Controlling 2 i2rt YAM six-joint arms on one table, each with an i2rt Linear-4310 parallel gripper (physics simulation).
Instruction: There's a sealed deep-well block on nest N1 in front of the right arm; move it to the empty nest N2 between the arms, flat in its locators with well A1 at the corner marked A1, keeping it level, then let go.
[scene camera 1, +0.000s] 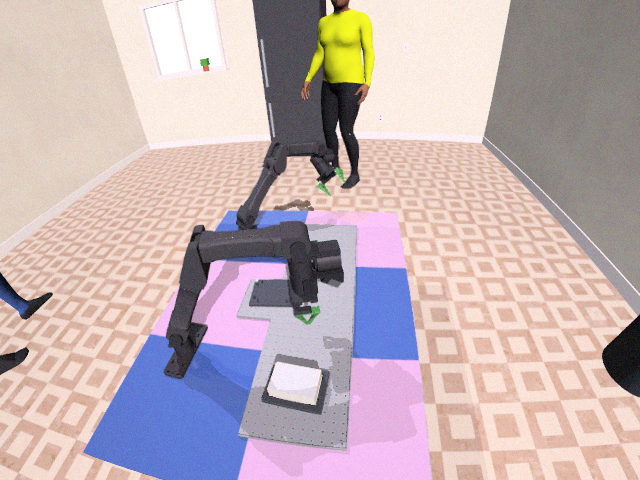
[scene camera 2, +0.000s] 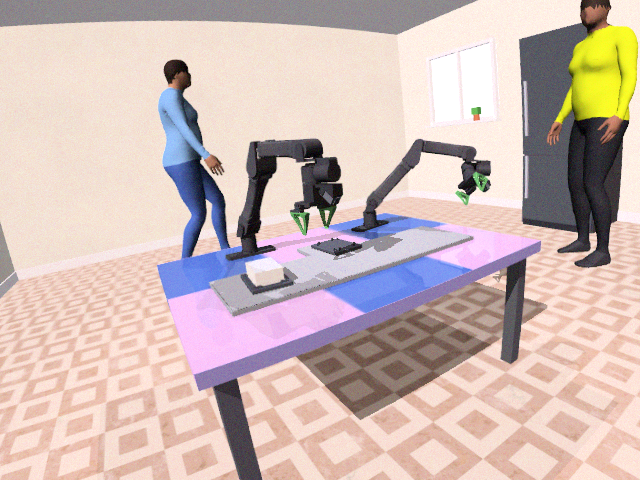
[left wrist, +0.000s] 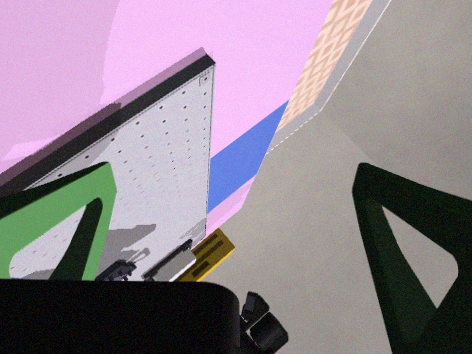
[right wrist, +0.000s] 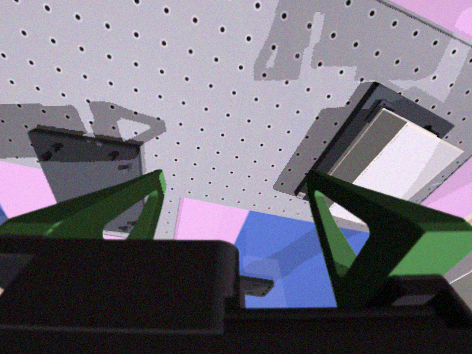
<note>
My left gripper (left wrist: 234, 176) is open, holding nothing. My right gripper (scene camera 1: 306, 310) is open, with nothing in its grasp. Also in view: a white deep-well block (scene camera 1: 290, 382). Also in view: a dark nest plate (scene camera 1: 266, 292) and a dark nest plate (scene camera 1: 317, 409).
The white deep-well block shows as well in scene camera 2 (scene camera 2: 266, 271), in the left wrist view (left wrist: 175, 267) and in the right wrist view (right wrist: 391, 155). My right gripper is seen too in scene camera 2 (scene camera 2: 315, 232) and in the right wrist view (right wrist: 235, 177).
</note>
